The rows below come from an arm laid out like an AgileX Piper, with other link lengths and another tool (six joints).
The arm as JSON. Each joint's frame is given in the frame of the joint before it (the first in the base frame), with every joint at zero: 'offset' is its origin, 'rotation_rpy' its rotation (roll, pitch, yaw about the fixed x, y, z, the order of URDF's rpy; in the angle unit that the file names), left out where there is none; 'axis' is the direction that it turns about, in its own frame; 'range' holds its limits. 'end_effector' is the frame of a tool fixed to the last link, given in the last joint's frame.
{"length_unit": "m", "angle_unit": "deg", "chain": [
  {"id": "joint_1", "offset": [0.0, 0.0, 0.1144], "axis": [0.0, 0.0, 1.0], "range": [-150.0, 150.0]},
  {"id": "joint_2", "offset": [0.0, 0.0, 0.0], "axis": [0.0, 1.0, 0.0], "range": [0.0, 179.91]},
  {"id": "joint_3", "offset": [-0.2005, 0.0, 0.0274], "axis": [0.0, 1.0, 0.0], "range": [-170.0, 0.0]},
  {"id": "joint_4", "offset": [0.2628, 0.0, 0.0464], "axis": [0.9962, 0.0, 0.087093], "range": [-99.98, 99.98]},
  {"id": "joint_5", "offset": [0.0, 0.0, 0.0], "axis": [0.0, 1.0, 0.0], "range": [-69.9, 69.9]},
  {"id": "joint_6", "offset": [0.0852, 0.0, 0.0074], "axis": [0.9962, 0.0, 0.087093], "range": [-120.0, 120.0]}
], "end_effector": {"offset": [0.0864, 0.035, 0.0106], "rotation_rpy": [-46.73, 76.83, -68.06]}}
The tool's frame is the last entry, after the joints.
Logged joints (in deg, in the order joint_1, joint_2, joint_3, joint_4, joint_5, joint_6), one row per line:
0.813, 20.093, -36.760, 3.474, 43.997, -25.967
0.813, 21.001, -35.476, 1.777, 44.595, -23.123
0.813, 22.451, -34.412, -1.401, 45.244, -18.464
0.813, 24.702, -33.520, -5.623, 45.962, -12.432
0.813, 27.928, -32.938, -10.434, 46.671, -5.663
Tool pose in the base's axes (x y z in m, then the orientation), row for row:
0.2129, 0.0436, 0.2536, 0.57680, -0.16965, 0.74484, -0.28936
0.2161, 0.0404, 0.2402, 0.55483, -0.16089, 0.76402, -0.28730
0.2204, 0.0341, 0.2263, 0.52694, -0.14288, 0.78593, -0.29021
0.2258, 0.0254, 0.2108, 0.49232, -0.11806, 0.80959, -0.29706
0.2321, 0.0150, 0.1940, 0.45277, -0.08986, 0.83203, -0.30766
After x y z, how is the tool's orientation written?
As a quaternion, w x y z.
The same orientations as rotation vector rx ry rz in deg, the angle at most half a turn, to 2 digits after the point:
-22.75, 99.89, -38.80
-21.78, 103.41, -38.88
-19.57, 107.64, -39.75
-16.41, 112.56, -41.30
-12.71, 117.72, -43.53

